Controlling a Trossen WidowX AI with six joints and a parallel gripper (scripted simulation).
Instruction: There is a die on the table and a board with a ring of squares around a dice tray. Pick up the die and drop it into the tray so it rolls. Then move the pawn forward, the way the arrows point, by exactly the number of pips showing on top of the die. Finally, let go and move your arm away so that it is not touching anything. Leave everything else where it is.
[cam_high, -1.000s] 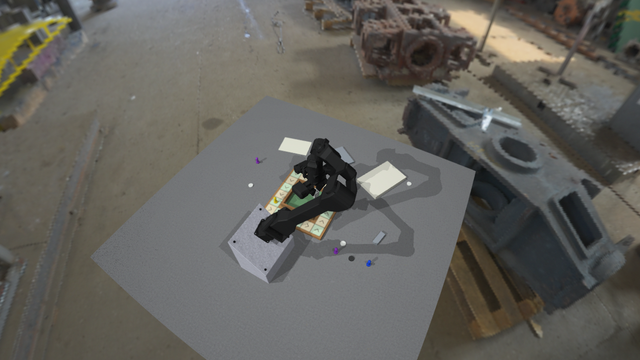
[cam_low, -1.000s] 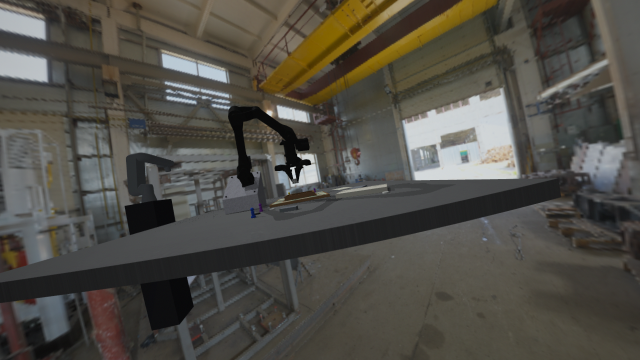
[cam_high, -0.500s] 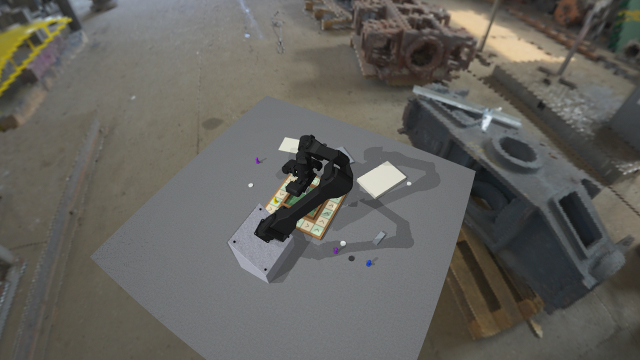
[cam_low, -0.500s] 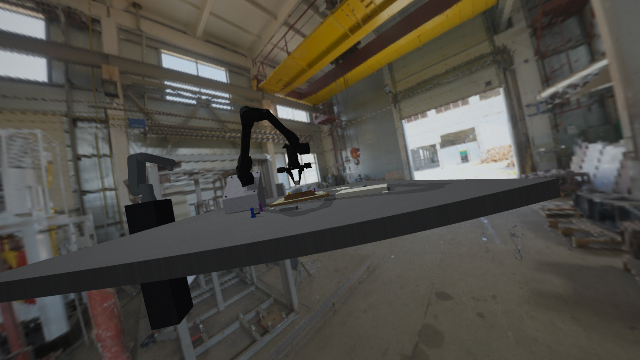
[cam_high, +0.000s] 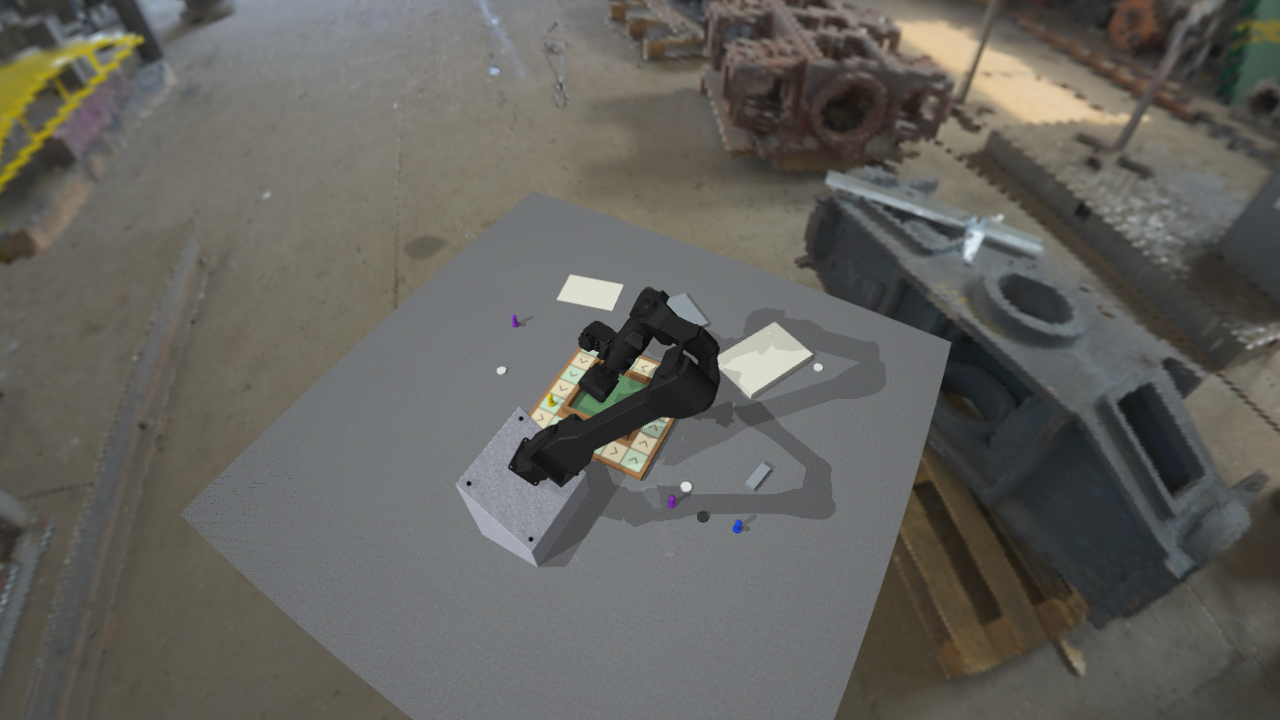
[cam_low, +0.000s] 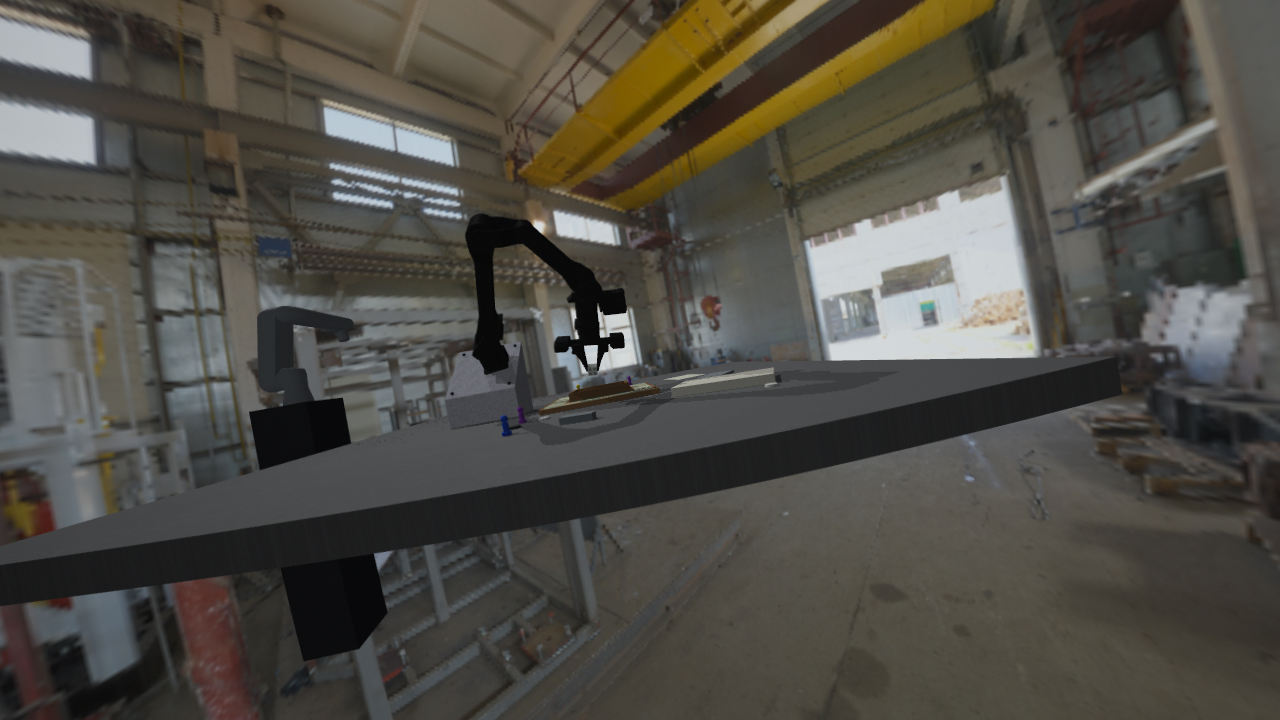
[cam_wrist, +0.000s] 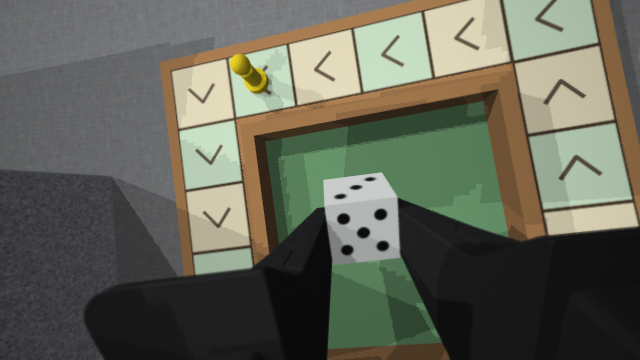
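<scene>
Now: gripper tip 50 mm past the yellow pawn, 100 mm to the right of it and 50 mm above it. Round my gripper tip: cream card 310 mm ahead, 180 mm to the left, 80 mm below; then green dice tray 10 mm ahead, 20 mm to the right, 70 mm below; then white die right at my gripper tip.
</scene>
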